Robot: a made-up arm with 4 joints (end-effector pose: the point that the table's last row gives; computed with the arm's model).
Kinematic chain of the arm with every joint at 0, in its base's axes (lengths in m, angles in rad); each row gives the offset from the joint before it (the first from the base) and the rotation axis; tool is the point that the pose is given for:
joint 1: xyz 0 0 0.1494 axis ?
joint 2: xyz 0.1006 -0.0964 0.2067 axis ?
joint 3: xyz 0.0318 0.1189 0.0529 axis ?
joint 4: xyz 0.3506 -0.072 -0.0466 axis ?
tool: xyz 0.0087 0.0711 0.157
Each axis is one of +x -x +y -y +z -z.
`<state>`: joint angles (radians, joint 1 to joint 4).
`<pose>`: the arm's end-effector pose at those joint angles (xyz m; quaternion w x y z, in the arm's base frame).
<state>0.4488 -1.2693 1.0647 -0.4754</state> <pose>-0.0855 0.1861 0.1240 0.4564 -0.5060 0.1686 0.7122</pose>
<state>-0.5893 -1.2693 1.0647 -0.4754</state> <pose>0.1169 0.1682 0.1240 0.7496 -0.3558 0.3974 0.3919</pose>
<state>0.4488 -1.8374 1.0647 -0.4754</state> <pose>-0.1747 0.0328 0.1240 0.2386 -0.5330 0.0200 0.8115</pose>
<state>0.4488 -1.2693 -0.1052 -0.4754</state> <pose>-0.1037 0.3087 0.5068 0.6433 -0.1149 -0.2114 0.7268</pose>
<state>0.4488 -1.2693 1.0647 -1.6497</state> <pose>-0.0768 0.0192 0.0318 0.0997 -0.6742 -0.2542 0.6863</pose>
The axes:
joint 1: +z
joint 2: -z
joint 3: +y
joint 4: +x

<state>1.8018 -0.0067 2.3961 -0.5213</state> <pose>-0.0647 -0.1140 0.1255 0.0289 -0.7653 0.4826 0.4250</pose>
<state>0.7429 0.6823 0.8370 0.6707</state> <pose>0.5003 0.0240 0.2229 0.8665 0.2889 0.3927 -0.1075</pose>
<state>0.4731 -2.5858 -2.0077 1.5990</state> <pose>0.2807 0.0603 0.7261 0.5888 -0.6034 -0.3604 -0.3990</pose>
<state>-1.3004 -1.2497 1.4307 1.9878</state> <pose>-0.0352 -0.2499 0.0469 0.3977 0.6416 0.3416 -0.5600</pose>
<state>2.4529 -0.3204 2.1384 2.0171</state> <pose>0.2188 0.1820 0.1330 0.7762 -0.3850 0.4855 0.1162</pose>
